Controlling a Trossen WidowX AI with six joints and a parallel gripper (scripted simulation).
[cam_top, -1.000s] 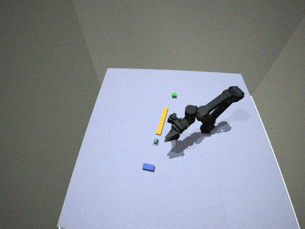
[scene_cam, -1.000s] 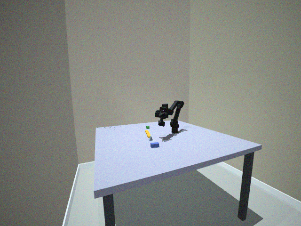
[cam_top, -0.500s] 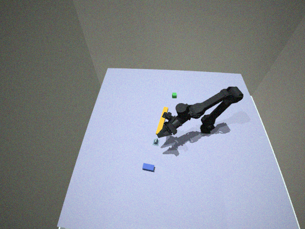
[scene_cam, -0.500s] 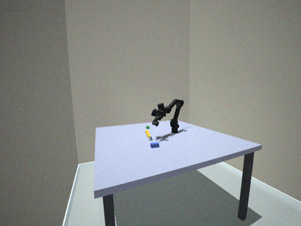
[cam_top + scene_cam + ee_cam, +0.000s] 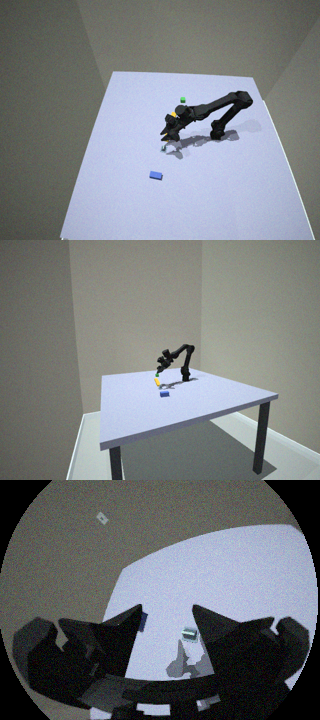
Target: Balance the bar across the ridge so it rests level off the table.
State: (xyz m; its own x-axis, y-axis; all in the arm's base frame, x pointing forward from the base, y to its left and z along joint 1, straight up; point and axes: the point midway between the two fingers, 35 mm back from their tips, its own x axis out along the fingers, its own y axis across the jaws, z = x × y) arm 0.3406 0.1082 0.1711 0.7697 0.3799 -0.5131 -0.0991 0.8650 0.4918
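Right now my gripper tip is 60 mm past the bar, 180 mm to the left of it and 150 mm above it. The rest, counted from my gripper tip: small green cube 150 mm behind, 420 mm to the right, 140 mm below; blue block 20 mm ahead, 170 mm to the left, 140 mm below.
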